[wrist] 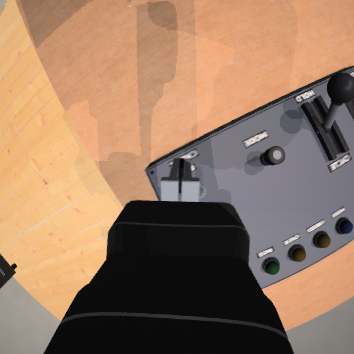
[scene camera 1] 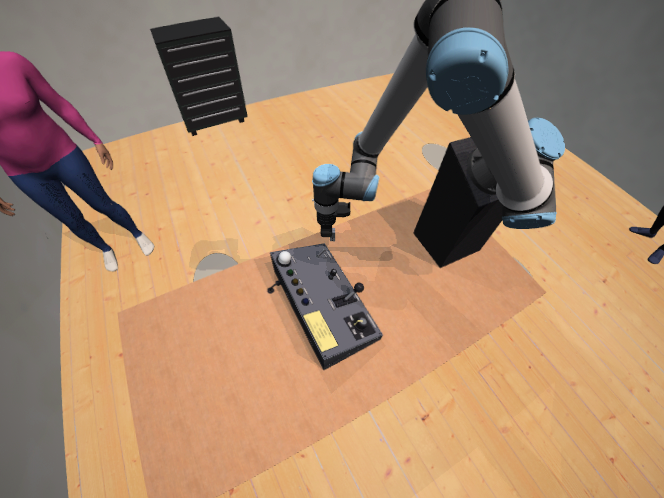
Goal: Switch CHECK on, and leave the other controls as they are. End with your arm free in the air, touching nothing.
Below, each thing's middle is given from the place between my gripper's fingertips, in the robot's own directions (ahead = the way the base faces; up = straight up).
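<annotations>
There's the dark grey control panel (scene camera 1: 317, 299), and my hand is 180 mm short of it, 150 mm to the right of it and 80 mm above it.
</annotations>
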